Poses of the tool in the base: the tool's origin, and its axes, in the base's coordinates. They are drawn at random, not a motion.
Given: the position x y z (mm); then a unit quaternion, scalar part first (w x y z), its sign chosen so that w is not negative.
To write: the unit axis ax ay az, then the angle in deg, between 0 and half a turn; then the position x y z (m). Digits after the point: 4 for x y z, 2 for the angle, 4 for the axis.
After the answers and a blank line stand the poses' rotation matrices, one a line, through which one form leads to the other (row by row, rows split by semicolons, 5 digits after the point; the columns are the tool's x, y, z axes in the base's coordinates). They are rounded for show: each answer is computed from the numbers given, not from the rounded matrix.
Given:
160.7, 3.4, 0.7, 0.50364, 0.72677, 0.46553, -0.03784
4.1, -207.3, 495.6, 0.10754, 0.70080, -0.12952, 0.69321
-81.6, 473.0, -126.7, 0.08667, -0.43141, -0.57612, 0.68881
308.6, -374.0, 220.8, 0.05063, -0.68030, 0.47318, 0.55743
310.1, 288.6, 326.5, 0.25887, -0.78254, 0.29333, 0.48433
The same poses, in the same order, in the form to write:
0.8413, 0.5389, -0.0438, 119.52, 0.1607, 0.0034, 0.0007
0.7049, -0.1303, 0.6973, 167.65, 0.0041, -0.2073, 0.4956
-0.4330, -0.5783, 0.6914, 170.06, -0.0816, 0.4730, -0.1267
-0.6812, 0.4738, 0.5581, 174.20, 0.3086, -0.3740, 0.2208
-0.8102, 0.3037, 0.5014, 149.99, 0.3101, 0.2886, 0.3265

0.56370 0.71478 0.41392; 0.63855 -0.05926 -0.76729; -0.52392 0.69683 -0.48983
0.00537 -0.33063 0.94375; -0.03244 -0.94332 -0.33030; 0.99946 -0.02884 -0.01579
-0.61275 0.37769 -0.69418; 0.61649 -0.32115 -0.71889; -0.49445 -0.86846 -0.03606
-0.06926 -0.70025 -0.71053; -0.58736 -0.54707 0.59642; -0.80635 0.45864 -0.37342
0.35876 -0.70984 -0.60615; -0.20833 -0.69389 0.68929; -0.90988 -0.12102 -0.39682

